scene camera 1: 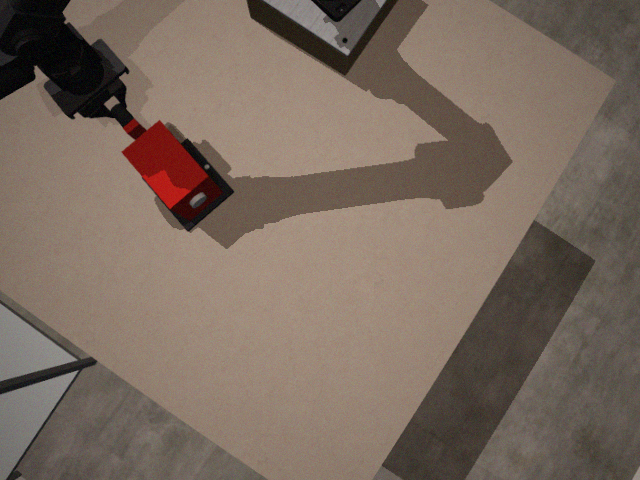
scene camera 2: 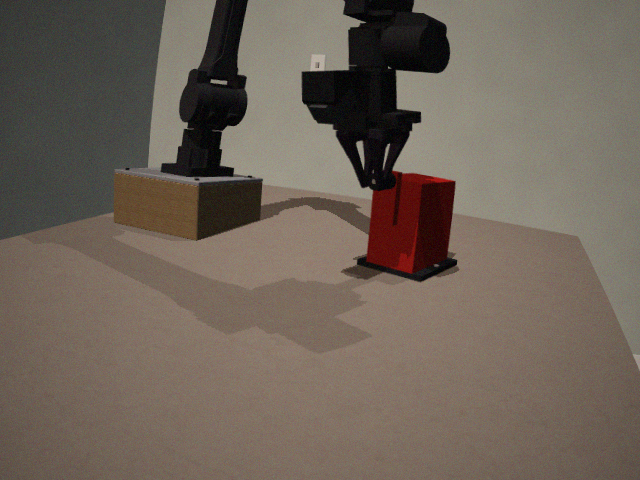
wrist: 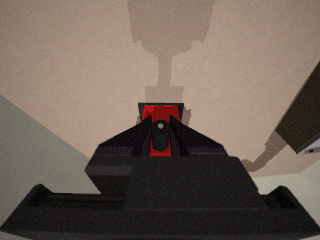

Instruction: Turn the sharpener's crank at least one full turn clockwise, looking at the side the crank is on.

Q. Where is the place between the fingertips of my gripper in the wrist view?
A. At 160, 120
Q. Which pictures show my gripper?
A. Scene camera 1, scene camera 2 and the wrist view: all of them.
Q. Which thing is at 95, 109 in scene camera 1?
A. My gripper.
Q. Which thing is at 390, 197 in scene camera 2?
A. A crank.
